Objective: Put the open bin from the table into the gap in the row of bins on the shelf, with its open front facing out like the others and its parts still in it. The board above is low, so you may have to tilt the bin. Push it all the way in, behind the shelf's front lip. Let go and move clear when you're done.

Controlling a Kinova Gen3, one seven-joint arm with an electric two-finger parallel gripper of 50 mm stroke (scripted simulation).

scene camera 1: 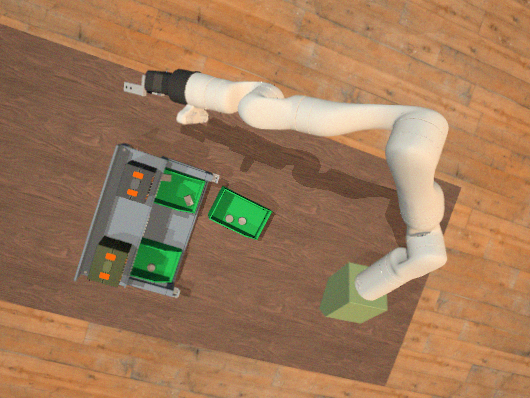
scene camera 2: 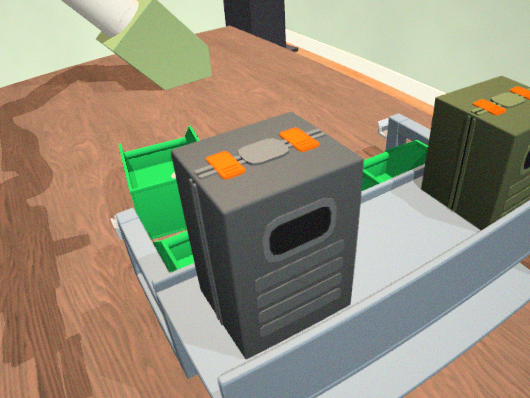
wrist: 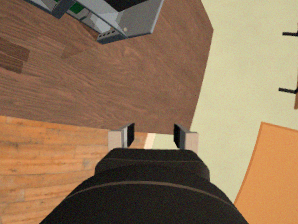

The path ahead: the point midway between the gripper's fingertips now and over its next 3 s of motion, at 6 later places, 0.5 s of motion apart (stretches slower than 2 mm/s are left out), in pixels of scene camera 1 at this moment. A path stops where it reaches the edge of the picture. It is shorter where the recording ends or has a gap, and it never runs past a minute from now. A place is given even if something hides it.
My gripper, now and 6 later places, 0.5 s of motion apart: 133, 86; 130, 85; 128, 87; 128, 88; 131, 90; 137, 97; 146, 109
